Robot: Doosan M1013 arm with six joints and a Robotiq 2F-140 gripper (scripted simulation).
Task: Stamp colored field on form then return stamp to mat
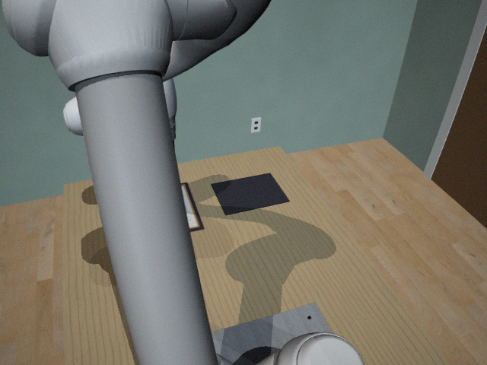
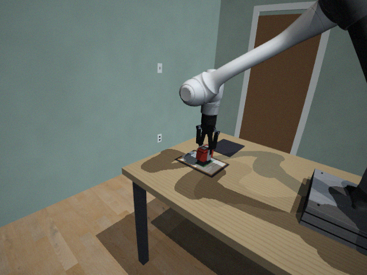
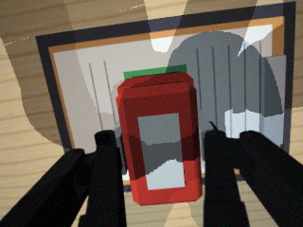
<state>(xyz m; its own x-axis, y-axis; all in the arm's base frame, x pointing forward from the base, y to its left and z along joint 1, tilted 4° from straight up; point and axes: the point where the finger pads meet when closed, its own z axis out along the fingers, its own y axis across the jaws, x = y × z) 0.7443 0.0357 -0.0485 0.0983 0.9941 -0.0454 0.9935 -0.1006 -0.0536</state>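
The form on clipboard lies 2 cm ahead of my hand and 6 cm below it. From my hand the other things lie so: stamp 1 cm below; dark mat 1 cm behind, 29 cm to the right, 6 cm below.
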